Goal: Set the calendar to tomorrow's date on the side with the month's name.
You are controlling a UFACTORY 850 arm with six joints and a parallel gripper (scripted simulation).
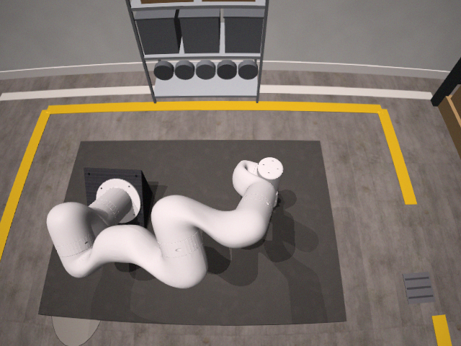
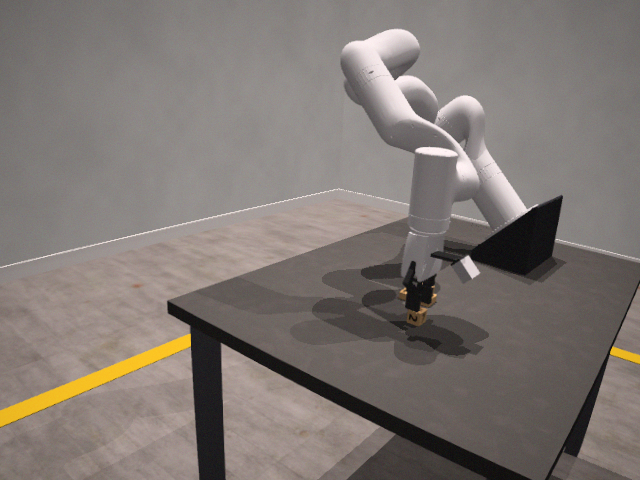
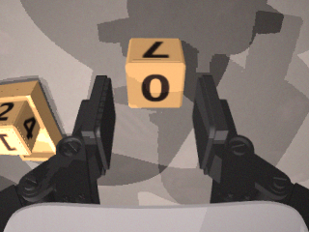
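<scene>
Right now my hand is 40 mm above the calendar cube. The rest, counted from my hand: wooden tray: 110 mm behind, 50 mm to the right, 50 mm below.
</scene>
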